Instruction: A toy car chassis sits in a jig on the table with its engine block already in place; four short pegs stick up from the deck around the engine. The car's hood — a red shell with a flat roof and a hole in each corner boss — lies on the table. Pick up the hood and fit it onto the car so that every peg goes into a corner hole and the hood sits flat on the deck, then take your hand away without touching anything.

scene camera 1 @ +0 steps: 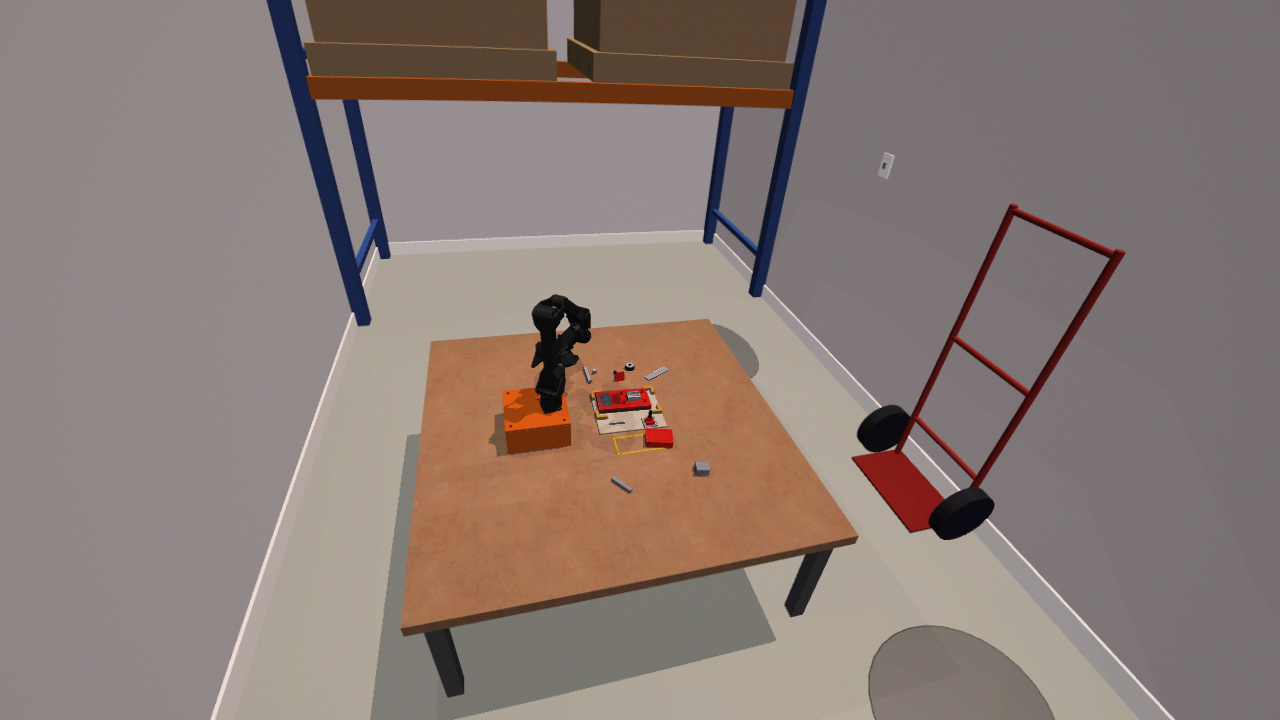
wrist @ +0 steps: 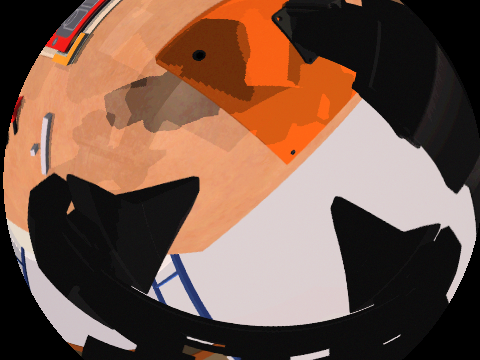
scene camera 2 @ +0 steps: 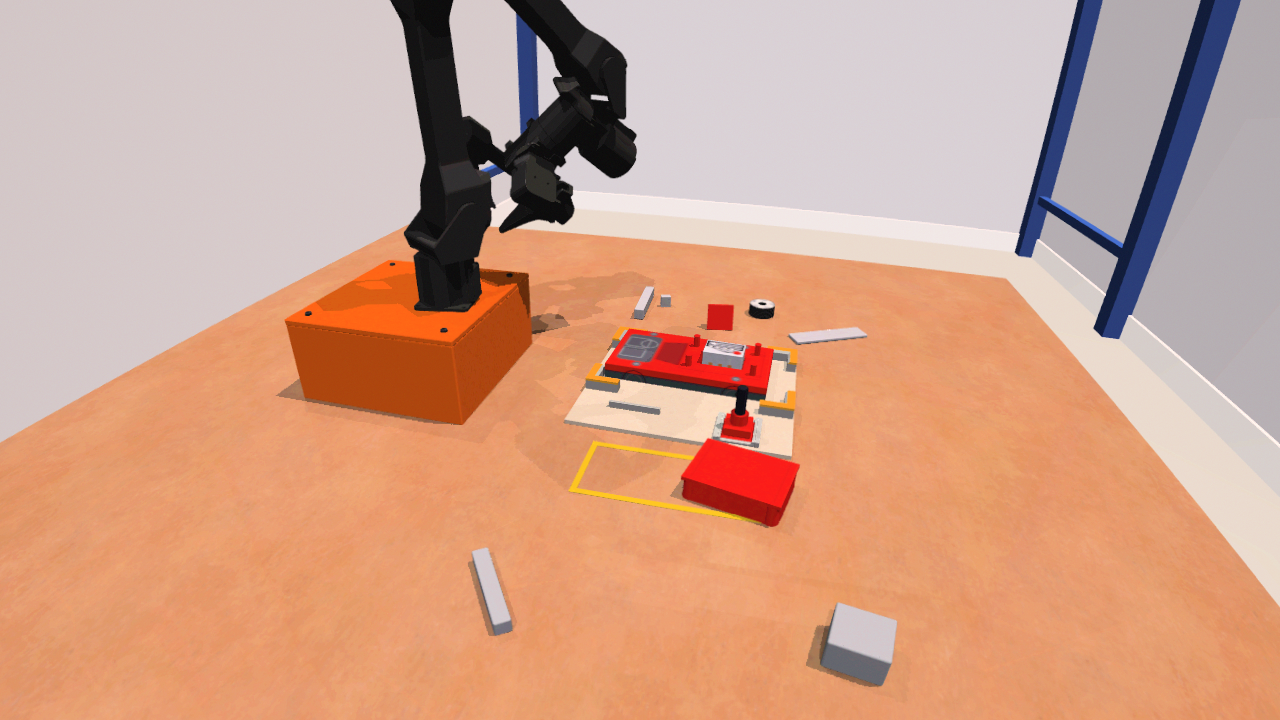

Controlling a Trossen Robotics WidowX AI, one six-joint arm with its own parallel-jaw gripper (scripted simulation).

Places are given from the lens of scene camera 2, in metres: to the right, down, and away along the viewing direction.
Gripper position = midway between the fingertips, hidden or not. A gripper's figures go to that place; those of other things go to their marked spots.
my gripper point(scene camera 2: 473, 214): -0.22, -0.20, 0.81
red hood point(scene camera 2: 733, 479): 0.09, 0.11, 0.57
grey engine block point(scene camera 2: 717, 353): 0.10, -0.01, 0.76
cream jig point(scene camera 2: 686, 416): 0.05, 0.06, 0.70
The marked spots on the cream jig and the red hood are 0.14 m apart.
